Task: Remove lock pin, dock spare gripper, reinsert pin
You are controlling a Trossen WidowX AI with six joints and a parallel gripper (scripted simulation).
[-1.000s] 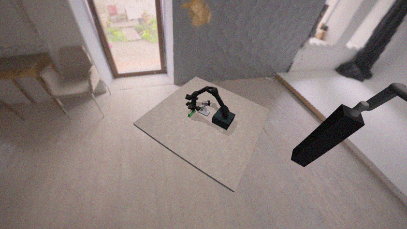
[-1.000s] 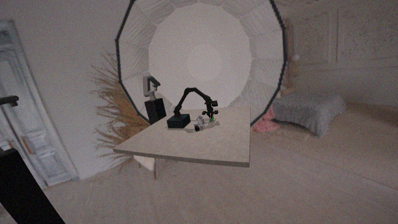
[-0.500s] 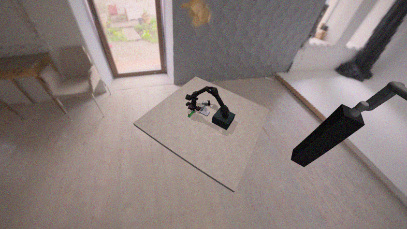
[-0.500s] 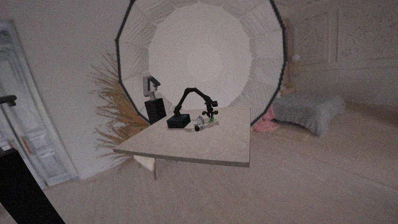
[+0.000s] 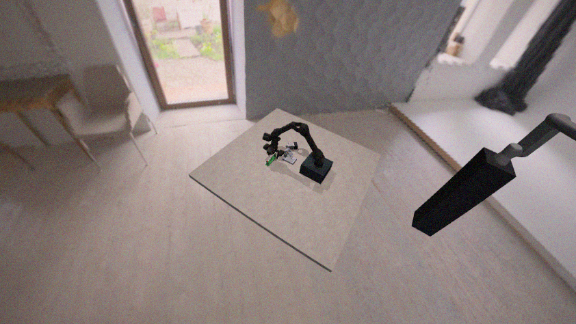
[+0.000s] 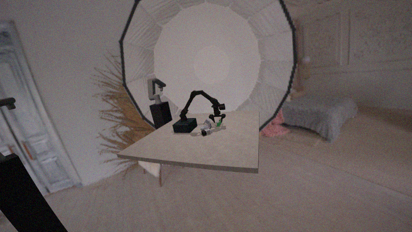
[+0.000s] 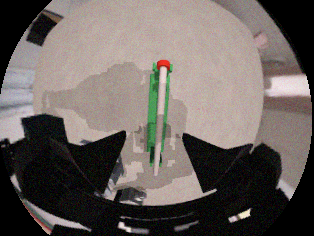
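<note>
Right now my gripper tip is 20 mm to the right of the green strip and 10 mm above it. Round my gripper tip: spare gripper (240 mm to the right, 40 mm behind, 10 mm below); then grey mount (100 mm behind, 90 mm to the right, 30 mm above).
</note>
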